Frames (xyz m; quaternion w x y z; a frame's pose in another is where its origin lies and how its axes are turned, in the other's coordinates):
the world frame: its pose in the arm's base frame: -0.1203 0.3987 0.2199 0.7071 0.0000 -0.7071 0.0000
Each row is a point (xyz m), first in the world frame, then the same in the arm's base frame.
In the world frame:
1: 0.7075 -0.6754 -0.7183
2: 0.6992 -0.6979 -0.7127
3: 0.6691 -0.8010 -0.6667
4: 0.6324 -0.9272 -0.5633
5: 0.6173 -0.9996 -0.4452
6: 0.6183 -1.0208 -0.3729
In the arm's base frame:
1: 0.5980 -0.2767 0.9274
2: 0.5924 -0.2992 0.9191
3: 0.5464 -0.4023 0.8890
4: 0.4430 -0.5285 0.8523
5: 0.3249 -0.6009 0.8372
6: 0.2526 -0.6221 0.8382

